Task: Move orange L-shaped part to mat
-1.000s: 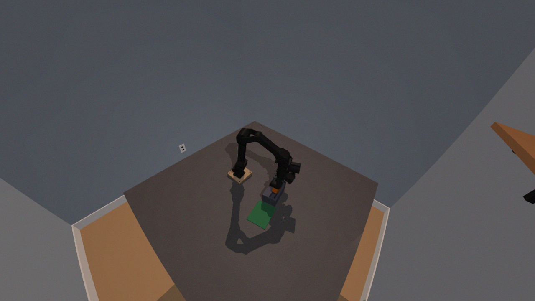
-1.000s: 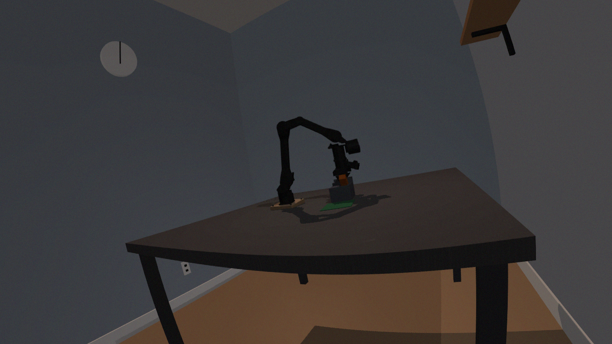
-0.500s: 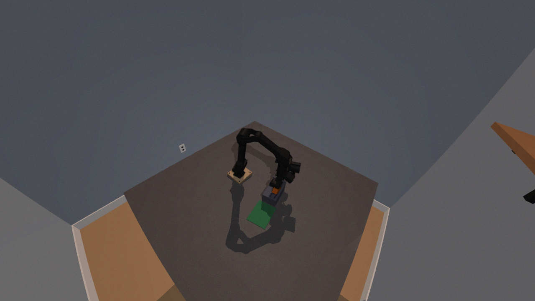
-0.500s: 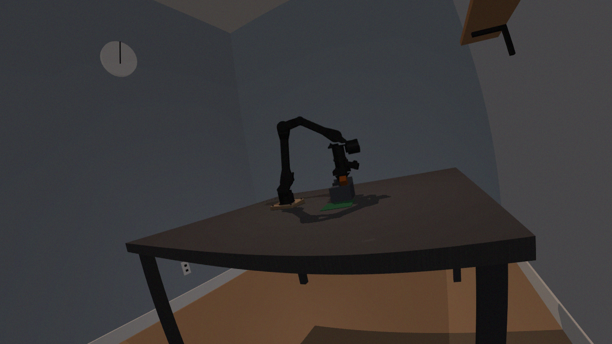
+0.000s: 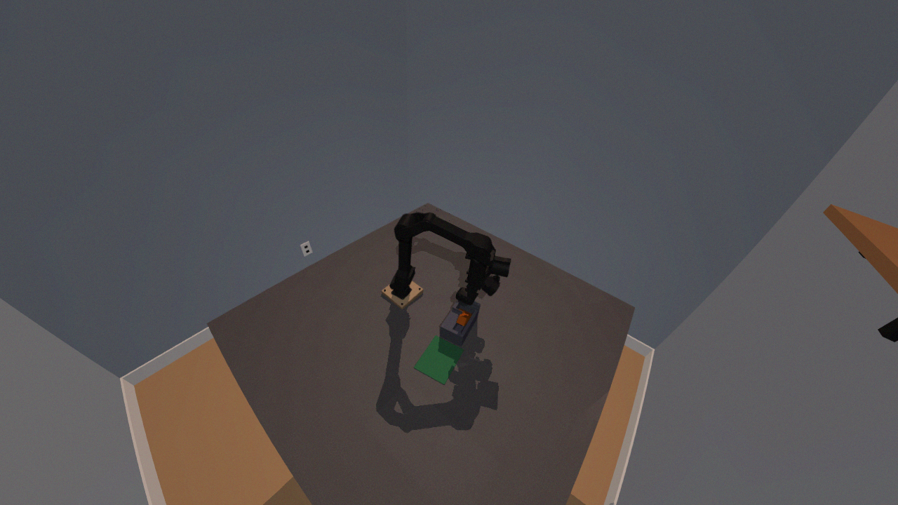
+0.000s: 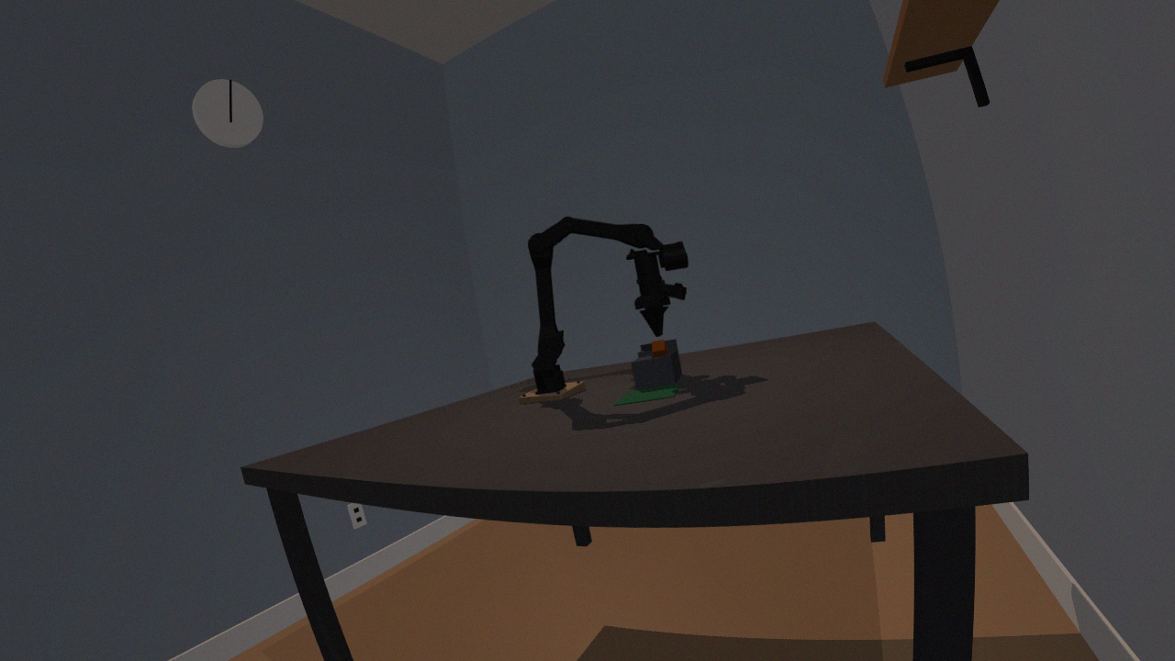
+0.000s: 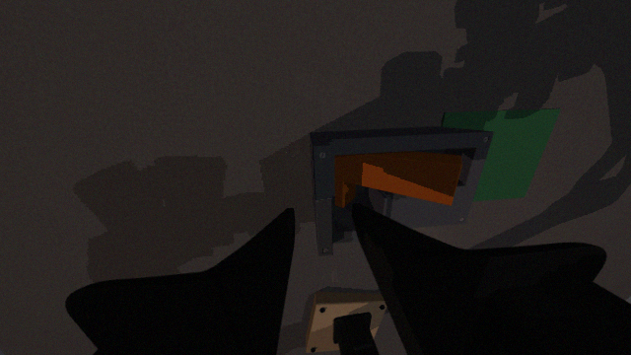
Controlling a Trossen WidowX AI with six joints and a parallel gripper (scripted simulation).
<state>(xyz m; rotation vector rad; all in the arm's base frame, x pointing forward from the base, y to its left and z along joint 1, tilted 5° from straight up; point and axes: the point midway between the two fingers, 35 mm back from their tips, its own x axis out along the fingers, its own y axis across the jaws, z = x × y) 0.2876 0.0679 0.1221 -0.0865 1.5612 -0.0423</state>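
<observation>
Now: gripper tip 6 cm above the orange L-shaped part, 5 cm to the left of it and 1 cm past it. From my gripper tip the other things lie so: green mat 23 cm to the right, 12 cm below.
</observation>
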